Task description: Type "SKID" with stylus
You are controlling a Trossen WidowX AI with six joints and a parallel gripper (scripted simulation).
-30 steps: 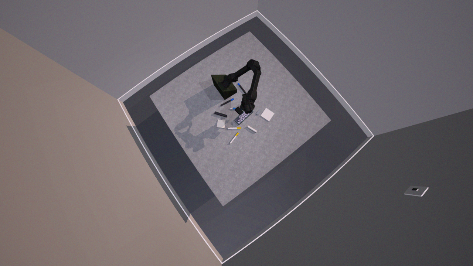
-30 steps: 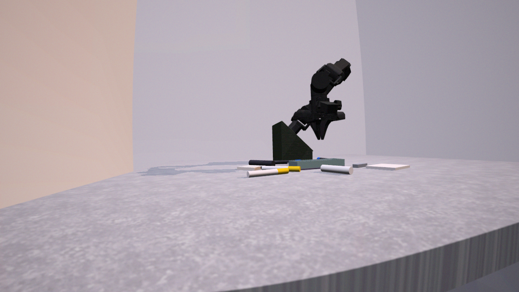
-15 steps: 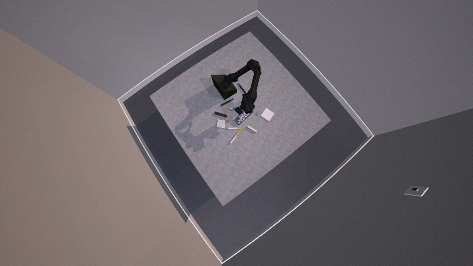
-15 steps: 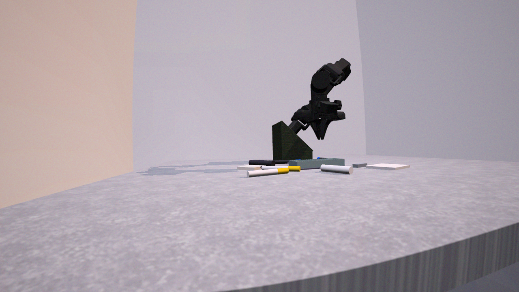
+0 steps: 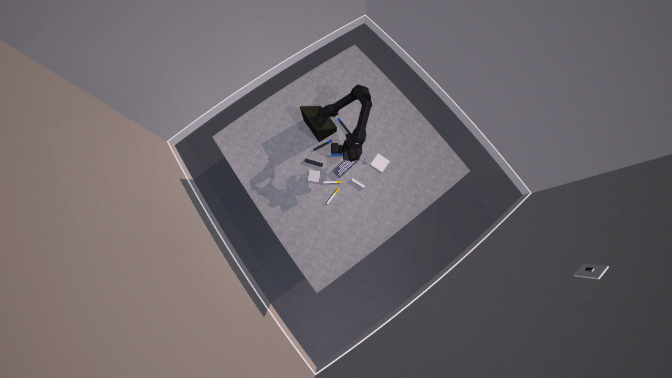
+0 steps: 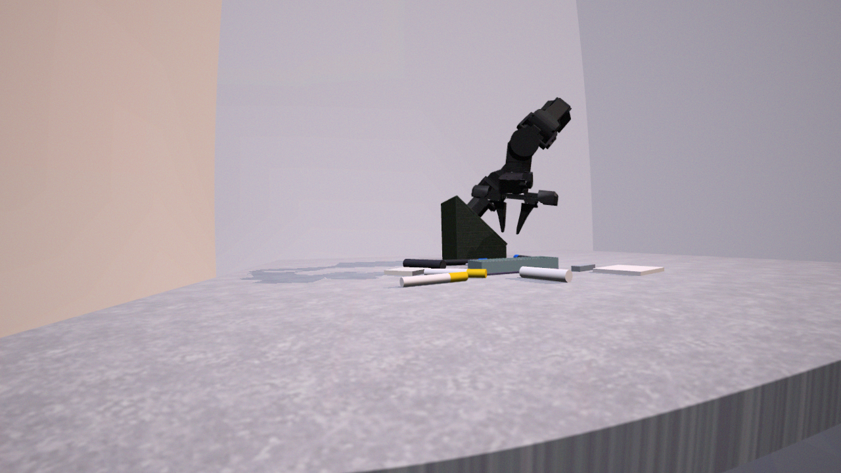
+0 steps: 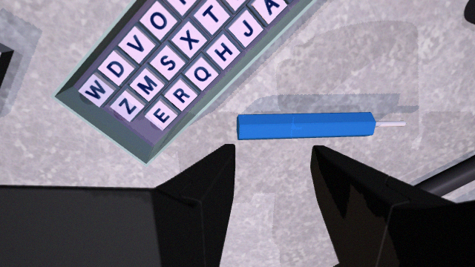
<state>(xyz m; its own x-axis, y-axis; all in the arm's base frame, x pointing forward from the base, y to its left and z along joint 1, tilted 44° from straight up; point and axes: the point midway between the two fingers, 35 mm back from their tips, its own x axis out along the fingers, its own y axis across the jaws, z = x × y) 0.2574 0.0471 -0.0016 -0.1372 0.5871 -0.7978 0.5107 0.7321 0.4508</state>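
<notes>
Now: the blue stylus 70 mm below my gripper tip, 50 mm to the right of it and 50 mm behind it. Also, from my gripper tip: black cylinder (190 mm to the right, 70 mm below, 70 mm behind); then small white square (230 mm to the right, 80 mm below, 10 mm ahead); then white cylinder (200 mm ahead, 70 mm below, 20 mm to the right).
</notes>
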